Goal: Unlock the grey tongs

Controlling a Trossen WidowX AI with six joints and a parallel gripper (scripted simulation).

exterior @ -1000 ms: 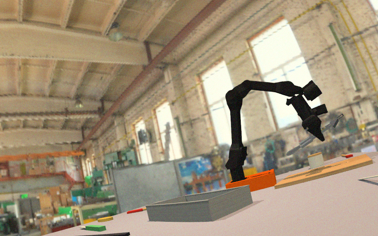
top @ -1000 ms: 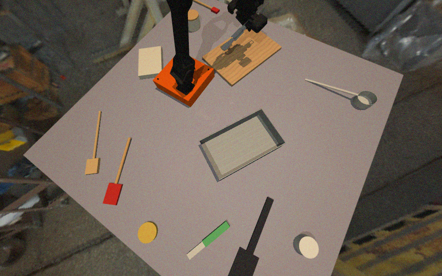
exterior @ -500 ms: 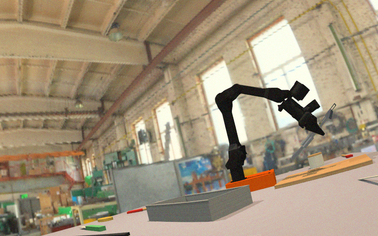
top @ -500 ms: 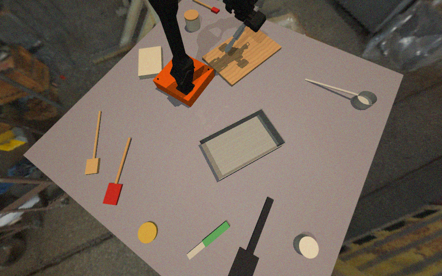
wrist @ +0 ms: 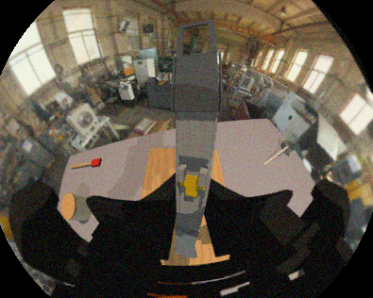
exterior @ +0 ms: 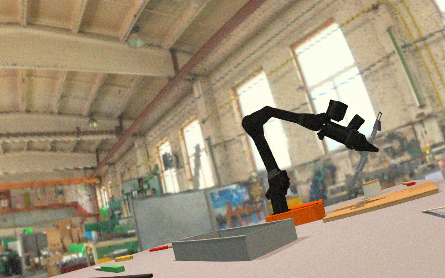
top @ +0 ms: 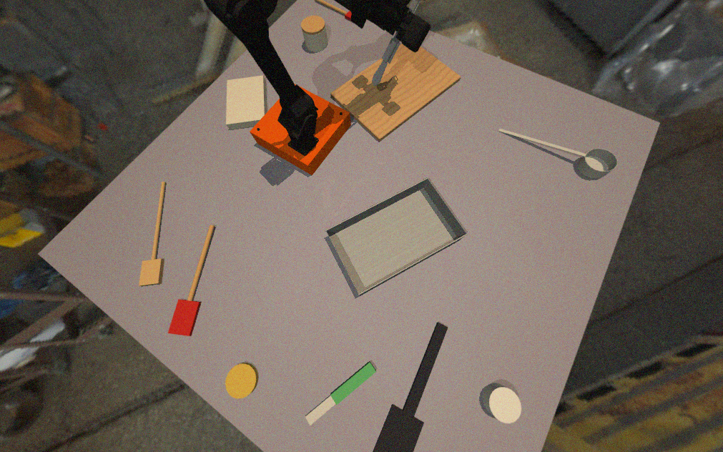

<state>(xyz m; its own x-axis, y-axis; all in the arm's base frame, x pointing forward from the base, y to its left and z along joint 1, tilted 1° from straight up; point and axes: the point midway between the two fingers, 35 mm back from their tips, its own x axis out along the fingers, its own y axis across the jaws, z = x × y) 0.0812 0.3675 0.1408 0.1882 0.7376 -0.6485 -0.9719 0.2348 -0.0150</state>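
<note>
My gripper tip is 4 cm below the yellow lock piece and 2 cm to the left of it. Also, from my gripper tip: wooden board: 16 cm below, 3 cm to the right, 1 cm behind; then cork-topped jar: 35 cm behind, 14 cm below, 1 cm to the right; then cream block: 37 cm behind, 36 cm to the right, 16 cm below.
</note>
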